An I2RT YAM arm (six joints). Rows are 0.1 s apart.
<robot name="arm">
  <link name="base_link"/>
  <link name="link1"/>
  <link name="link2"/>
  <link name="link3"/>
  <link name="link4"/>
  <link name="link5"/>
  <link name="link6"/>
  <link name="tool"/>
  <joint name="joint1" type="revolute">
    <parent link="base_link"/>
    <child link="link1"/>
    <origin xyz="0 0 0.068"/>
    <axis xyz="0 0 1"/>
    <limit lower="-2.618" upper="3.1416"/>
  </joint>
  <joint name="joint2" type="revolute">
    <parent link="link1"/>
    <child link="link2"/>
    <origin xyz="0.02 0.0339 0.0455" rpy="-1.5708 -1.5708 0"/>
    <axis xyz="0 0 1"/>
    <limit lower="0" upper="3.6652"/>
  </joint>
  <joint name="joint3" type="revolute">
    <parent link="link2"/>
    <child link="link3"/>
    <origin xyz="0 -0.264 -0.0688" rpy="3.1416 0 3.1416"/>
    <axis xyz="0 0 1"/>
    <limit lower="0" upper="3.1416"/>
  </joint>
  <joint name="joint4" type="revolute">
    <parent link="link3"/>
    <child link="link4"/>
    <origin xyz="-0.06 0.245 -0.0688" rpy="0 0 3.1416"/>
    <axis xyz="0 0 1"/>
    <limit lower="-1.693" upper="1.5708"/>
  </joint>
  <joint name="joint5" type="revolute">
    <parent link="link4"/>
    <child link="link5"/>
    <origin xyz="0.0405 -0.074 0.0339" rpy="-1.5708 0 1.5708"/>
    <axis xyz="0 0 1"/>
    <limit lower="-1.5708" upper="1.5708"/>
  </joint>
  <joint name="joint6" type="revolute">
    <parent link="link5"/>
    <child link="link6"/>
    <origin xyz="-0.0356 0 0.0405" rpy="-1.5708 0 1.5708"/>
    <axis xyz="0 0 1"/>
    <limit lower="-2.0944" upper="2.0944"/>
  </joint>
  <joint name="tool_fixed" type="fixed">
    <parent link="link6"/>
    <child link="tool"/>
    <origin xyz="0 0 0" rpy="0 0 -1.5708"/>
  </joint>
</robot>
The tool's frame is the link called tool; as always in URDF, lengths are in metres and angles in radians.
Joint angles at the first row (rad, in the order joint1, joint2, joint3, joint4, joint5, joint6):
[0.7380, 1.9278, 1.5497, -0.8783, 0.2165, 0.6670]
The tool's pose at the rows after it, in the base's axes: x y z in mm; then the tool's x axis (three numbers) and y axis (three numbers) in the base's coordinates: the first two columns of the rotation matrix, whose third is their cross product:
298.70, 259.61, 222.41, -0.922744, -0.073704, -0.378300, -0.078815, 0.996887, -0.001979
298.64, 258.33, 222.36, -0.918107, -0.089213, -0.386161, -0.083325, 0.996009, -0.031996
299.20, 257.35, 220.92, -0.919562, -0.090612, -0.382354, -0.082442, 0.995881, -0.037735
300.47, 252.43, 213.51, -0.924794, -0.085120, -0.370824, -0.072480, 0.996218, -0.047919
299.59, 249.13, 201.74, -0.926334, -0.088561, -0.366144, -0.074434, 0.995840, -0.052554
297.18, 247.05, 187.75, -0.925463, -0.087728, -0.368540, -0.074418, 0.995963, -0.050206
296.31, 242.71, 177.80, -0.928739, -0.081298, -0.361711, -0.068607, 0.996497, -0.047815
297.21, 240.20, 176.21, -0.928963, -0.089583, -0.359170, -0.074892, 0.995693, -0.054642
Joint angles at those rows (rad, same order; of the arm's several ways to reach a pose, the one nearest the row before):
[0.7364, 1.9289, 1.5498, -0.8799, 0.2348, 0.6201]
[0.7364, 1.9289, 1.5497, -0.8879, 0.2611, 0.6063]
[0.7338, 1.9312, 1.5478, -0.8898, 0.2626, 0.6041]
[0.7223, 1.9331, 1.5226, -0.8783, 0.2630, 0.6029]
[0.7174, 1.9331, 1.4757, -0.8364, 0.2619, 0.5960]
[0.7174, 1.9331, 1.4181, -0.7753, 0.2615, 0.5961]
[0.7097, 1.9331, 1.3777, -0.7395, 0.2550, 0.5964]
[0.7033, 1.9327, 1.3708, -0.7357, 0.2554, 0.5827]

